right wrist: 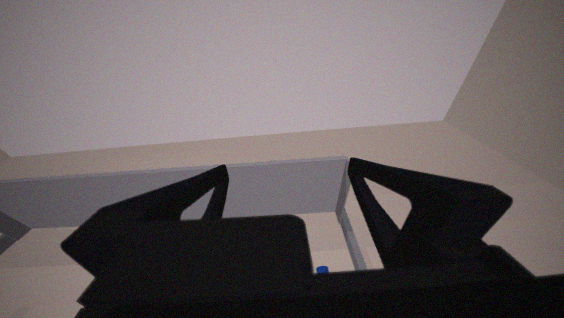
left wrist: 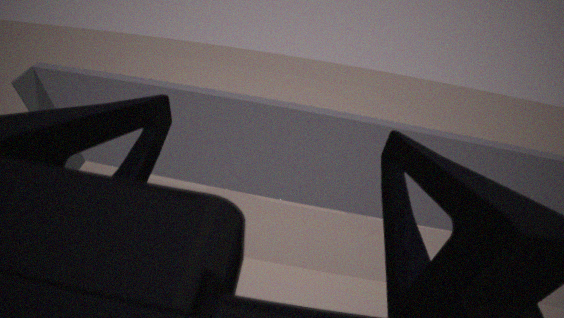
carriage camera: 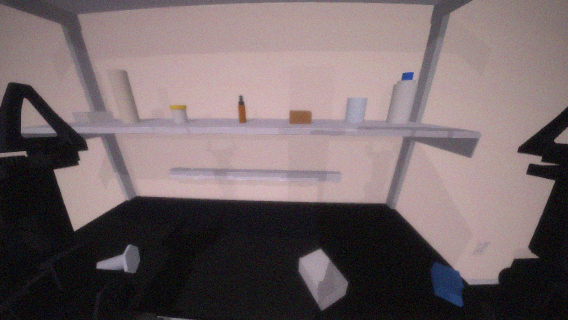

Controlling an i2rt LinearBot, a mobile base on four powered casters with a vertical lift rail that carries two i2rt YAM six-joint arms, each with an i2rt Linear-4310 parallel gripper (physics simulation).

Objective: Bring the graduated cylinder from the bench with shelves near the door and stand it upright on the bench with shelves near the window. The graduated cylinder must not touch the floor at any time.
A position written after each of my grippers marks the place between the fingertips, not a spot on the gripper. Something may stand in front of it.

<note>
I see my left gripper (left wrist: pixel 277 125), my right gripper (right wrist: pixel 288 168) and a bench with shelves (carriage camera: pixel 192 251).
The bench with shelves also shows in the right wrist view (right wrist: pixel 312 185) and in the left wrist view (left wrist: pixel 298 153).
</note>
